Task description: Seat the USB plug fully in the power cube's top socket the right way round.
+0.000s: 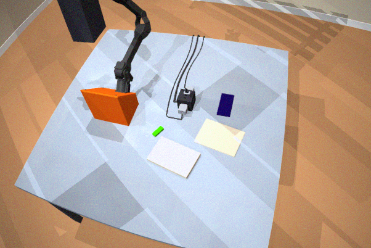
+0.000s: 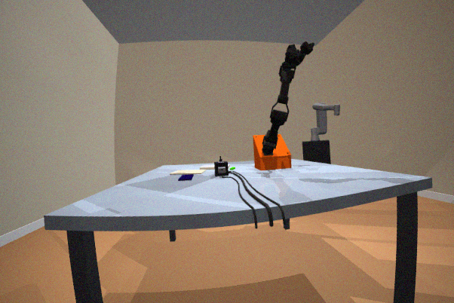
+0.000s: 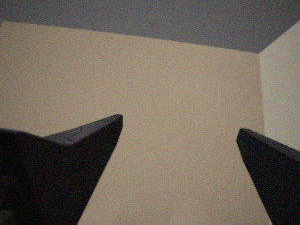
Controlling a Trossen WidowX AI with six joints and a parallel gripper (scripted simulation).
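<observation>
The USB plug is 54 cm ahead of my gripper tip, 19 cm to the right of it and 62 cm below it. From my gripper tip the other things lie so: green block (44 cm ahead, 40 cm to the right, 71 cm below); then dark blue block (74 cm ahead, 16 cm to the right, 71 cm below).
</observation>
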